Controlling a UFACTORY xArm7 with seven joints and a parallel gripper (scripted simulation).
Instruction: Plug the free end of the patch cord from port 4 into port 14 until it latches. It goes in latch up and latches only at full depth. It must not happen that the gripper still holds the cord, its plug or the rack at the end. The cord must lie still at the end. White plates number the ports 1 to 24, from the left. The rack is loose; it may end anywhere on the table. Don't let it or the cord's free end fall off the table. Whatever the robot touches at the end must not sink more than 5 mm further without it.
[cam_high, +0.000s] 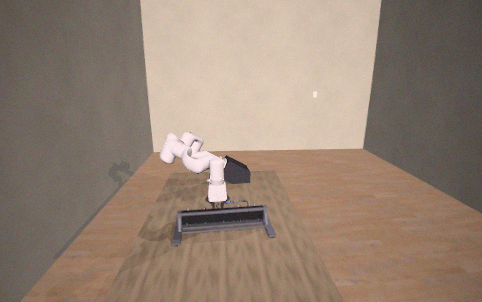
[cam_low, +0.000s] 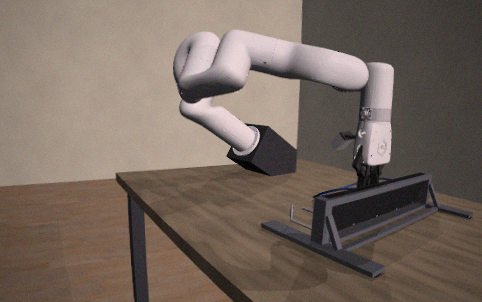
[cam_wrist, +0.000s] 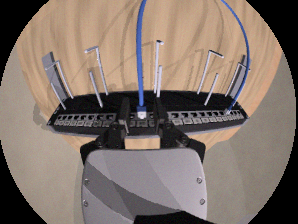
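The pale plug is 2 cm ahead of my hand and 1 cm below it.
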